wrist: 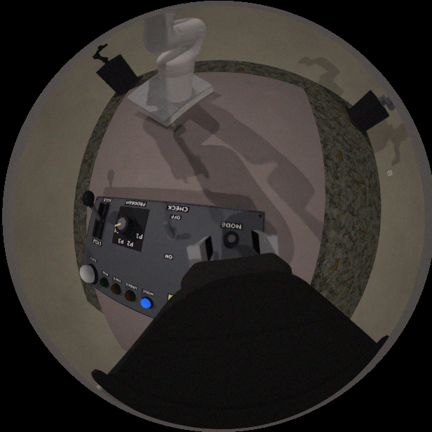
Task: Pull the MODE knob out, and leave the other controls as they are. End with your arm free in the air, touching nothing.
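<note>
The MODE knob [231, 239] is a round black knob with a grey centre, near the panel's edge below the upside-down MODE label. My gripper [231, 241] is open, with one fingertip on each side of the knob and a gap between each finger and the knob. How far the fingertips stand above the panel face cannot be told. The dark grey control panel [195, 227] lies under the gripper. The blue MODE lamp [146, 303] is lit. The knob's height above the panel is hard to judge from this view.
The CHECK toggle [171, 231], the PROGRAM dial [123, 224], a black-ball lever [88, 198] and a white round knob [88, 273] stand on the panel. Dark lamps sit beside the lit one. The arm's base plate [200, 92] is at the top.
</note>
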